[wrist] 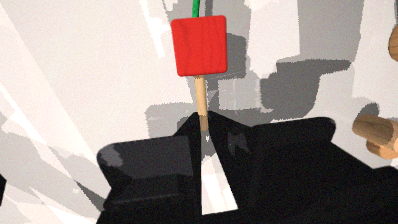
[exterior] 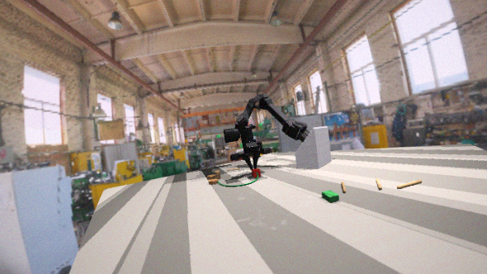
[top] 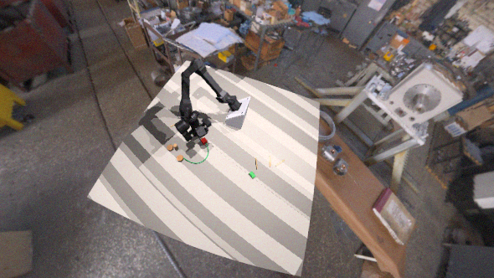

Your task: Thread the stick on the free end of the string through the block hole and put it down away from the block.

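Right now the small red block is 20 mm ahead of my gripper tip, 50 mm to the left of it and 10 mm above it. Round my gripper tip: wooden peg (140 mm ahead, 100 mm to the right, 10 mm above); then small green block (90 mm ahead, 410 mm to the left).
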